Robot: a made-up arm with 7 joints.
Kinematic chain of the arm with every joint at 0, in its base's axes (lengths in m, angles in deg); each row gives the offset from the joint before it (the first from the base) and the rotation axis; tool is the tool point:
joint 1: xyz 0 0 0.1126 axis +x
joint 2: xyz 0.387 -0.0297 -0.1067 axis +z
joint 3: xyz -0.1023 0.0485 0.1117 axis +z
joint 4: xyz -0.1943 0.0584 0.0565 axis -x
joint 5: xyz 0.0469 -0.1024 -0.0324 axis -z
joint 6: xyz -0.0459 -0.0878 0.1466 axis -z
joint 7: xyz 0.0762 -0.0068 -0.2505 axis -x
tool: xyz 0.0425 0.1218 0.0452
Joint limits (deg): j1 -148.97..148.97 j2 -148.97..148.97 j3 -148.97..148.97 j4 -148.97..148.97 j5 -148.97..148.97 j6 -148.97..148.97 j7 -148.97..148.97
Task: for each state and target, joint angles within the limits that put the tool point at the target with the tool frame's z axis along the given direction. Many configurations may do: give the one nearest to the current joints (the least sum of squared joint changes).
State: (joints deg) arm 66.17 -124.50 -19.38 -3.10 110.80 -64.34 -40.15
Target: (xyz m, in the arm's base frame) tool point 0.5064 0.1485 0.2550 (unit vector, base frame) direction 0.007 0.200 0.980
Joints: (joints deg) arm 49.55 -110.24 -12.85 -30.39 109.64 -32.07 -49.01
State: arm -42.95 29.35 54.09 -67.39 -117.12 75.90 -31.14
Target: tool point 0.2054 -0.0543 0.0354 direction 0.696 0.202 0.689
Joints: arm -2.82 57.97 43.60 -50.99 -63.90 78.97 5.47
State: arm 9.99 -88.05 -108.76 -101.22 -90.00 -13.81 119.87
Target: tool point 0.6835 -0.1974 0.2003 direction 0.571 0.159 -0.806
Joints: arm 10.13 -88.74 -79.29 -124.87 -121.35 -21.21 67.42
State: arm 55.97 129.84 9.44 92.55 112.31 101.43 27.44
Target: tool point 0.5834 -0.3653 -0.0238 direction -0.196 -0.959 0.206
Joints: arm 15.63 96.44 11.40 80.13 137.27 106.81 58.40
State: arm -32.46 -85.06 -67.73 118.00 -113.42 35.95 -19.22
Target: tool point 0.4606 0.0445 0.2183 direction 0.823 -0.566 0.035
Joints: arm -9.28 -76.61 -35.05 129.57 -93.24 72.29 -38.12
